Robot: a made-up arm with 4 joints.
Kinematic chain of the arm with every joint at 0, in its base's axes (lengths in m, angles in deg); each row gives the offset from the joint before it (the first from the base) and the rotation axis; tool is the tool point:
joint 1: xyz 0 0 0.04 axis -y
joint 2: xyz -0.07 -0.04 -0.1 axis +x
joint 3: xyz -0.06 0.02 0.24 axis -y
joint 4: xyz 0 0 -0.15 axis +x
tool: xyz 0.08 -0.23 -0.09
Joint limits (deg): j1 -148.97..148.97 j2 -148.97..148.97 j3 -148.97..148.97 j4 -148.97..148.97
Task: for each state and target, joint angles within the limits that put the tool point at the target. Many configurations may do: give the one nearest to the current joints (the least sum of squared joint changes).
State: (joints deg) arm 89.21 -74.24 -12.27 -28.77
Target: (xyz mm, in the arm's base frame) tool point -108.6 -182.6 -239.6
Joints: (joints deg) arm 76.21 -38.87 -53.84 6.59
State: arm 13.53 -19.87 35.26 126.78
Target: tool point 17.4 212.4 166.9
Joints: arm 26.28 3.19 53.86 148.97
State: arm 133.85 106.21 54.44 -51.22
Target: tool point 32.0 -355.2 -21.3
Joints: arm 131.27 39.51 32.41 -61.39
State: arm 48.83 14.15 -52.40 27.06
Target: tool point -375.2 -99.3 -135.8
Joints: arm 0.51 12.33 -51.54 46.41
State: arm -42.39 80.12 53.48 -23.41
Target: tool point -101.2 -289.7 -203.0
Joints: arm -34.98 72.28 50.51 -15.42
